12 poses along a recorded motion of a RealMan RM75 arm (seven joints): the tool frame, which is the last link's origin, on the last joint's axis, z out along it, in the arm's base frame.
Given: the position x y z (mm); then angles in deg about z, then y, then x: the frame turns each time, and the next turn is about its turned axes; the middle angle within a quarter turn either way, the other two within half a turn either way.
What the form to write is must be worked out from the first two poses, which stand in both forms.
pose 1, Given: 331.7 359.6 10.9 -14.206 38.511 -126.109
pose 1, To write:
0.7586 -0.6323 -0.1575
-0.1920 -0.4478 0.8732
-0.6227 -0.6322 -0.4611
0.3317 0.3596 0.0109

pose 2, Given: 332.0 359.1 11.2 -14.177 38.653 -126.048
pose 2, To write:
0.7572 -0.6338 -0.1583
-0.1913 -0.4469 0.8739
-0.6246 -0.6314 -0.4596
0.3320 0.3591 0.0112

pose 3, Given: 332.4 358.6 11.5 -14.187 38.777 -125.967
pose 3, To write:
0.7558 -0.6354 -0.1583
-0.1911 -0.4452 0.8748
-0.6263 -0.6310 -0.4579
0.3324 0.3586 0.0115

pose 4, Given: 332.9 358.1 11.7 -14.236 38.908 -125.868
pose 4, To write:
0.7543 -0.6374 -0.1574
-0.1914 -0.4428 0.8760
-0.6281 -0.6306 -0.4559
0.3329 0.3581 0.0117

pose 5, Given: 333.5 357.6 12.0 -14.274 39.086 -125.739
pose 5, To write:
0.7522 -0.6400 -0.1568
-0.1914 -0.4399 0.8774
-0.6305 -0.6300 -0.4534
0.3335 0.3576 0.0120

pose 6, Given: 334.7 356.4 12.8 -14.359 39.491 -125.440
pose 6, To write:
0.7476 -0.6457 -0.1552
-0.1914 -0.4332 0.8807
-0.6360 -0.6287 -0.4475
0.3347 0.3564 0.0128

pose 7, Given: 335.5 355.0 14.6 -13.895 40.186 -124.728
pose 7, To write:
0.7416 -0.6516 -0.1595
-0.1835 -0.4257 0.8861
-0.6453 -0.6279 -0.4352
0.3355 0.3550 0.0146

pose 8, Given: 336.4 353.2 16.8 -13.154 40.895 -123.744
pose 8, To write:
0.7361 -0.6565 -0.1649
-0.1720 -0.4170 0.8925
-0.6547 -0.6286 -0.4199
0.3364 0.3532 0.0168

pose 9, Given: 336.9 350.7 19.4 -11.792 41.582 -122.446
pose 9, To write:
0.7322 -0.6579 -0.1761
-0.1529 -0.4107 0.8989
-0.6637 -0.6312 -0.4013
0.3369 0.3507 0.0194

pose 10, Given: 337.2 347.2 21.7 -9.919 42.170 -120.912
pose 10, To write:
0.7301 -0.6559 -0.1919
-0.1277 -0.4068 0.9045
-0.6713 -0.6359 -0.3807
0.3372 0.3472 0.0217

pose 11, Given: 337.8 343.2 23.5 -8.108 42.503 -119.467
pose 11, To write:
0.7299 -0.6517 -0.2062
-0.1040 -0.4040 0.9088
-0.6756 -0.6419 -0.3627
0.3378 0.3432 0.0235

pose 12, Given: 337.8 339.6 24.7 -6.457 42.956 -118.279
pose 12, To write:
0.7272 -0.6496 -0.2218
-0.0823 -0.4033 0.9114
-0.6814 -0.6445 -0.3467
0.3378 0.3396 0.0247

